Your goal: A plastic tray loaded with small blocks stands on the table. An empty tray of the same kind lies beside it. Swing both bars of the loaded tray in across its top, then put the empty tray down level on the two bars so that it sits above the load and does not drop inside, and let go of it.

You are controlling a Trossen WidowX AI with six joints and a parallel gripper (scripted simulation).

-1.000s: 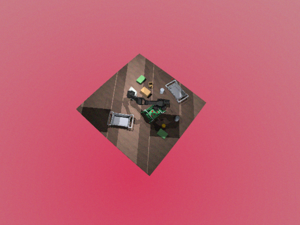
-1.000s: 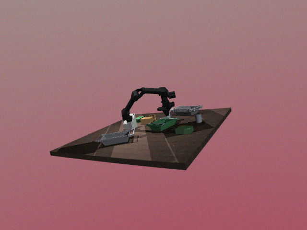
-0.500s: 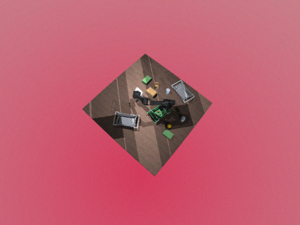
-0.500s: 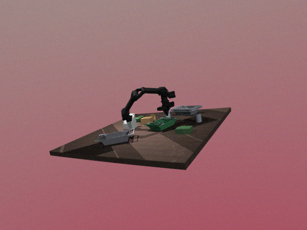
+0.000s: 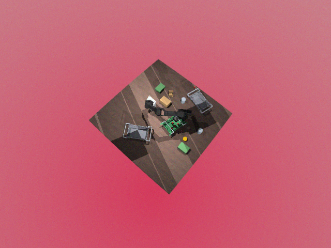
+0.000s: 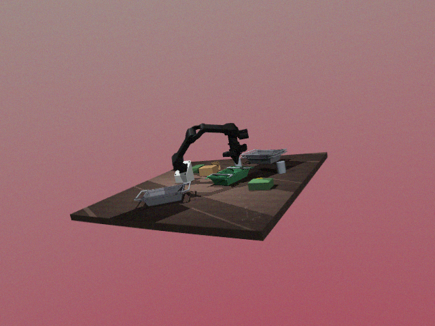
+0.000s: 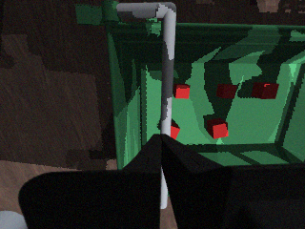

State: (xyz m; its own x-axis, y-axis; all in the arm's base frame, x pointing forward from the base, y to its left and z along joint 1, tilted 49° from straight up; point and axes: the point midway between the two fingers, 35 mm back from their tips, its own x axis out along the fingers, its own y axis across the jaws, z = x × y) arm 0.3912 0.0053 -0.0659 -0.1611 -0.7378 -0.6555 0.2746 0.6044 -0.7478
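My gripper tip is 290 mm past the grey tray, 430 mm to the left of it and 40 mm above it. The rest, counted from my gripper tip: brown crate 300 mm behind, 240 mm to the left, 70 mm below; yellow disc 190 mm ahead, 140 mm to the right, 80 mm below.
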